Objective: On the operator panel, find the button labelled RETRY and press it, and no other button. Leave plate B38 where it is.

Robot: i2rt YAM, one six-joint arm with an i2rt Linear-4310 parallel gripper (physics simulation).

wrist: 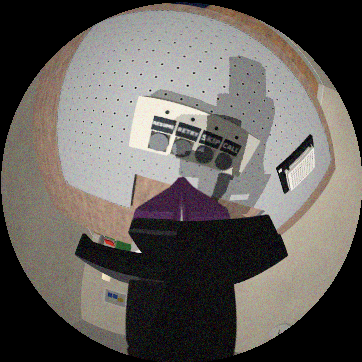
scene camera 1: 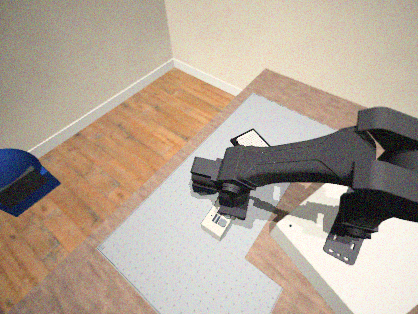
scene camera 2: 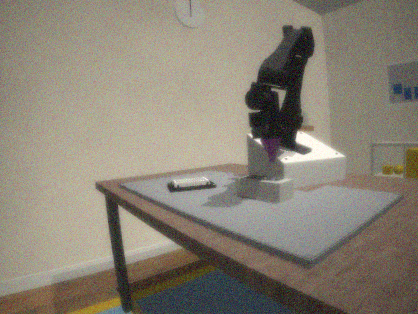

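The operator panel (scene camera 1: 212,229) (scene camera 2: 265,191) (wrist: 139,122) is a low cream box on the grey mat. In the wrist view its round grey buttons run in a row, labelled RESUME, RETRY, SKIP and CALL. The RETRY button (wrist: 182,147) is second from the left, partly in shadow, between the RESUME button (wrist: 159,141) and the SKIP button (wrist: 204,154). My gripper (scene camera 2: 272,159) (wrist: 181,181) is shut and empty, its purple tips pointing down a little above the panel. Its tips are hidden in scene camera 1. A white plate (scene camera 1: 253,138) (scene camera 2: 191,182) (wrist: 302,168) lies apart in a black holder; its label is unreadable.
The perforated grey mat (scene camera 1: 165,235) (scene camera 2: 320,220) (wrist: 100,75) lies on the wooden table (scene camera 1: 75,272) (scene camera 2: 380,245). The white sloping robot base (scene camera 1: 310,270) (scene camera 2: 320,170) stands near the panel. The arm's shadow falls across the panel's CALL end.
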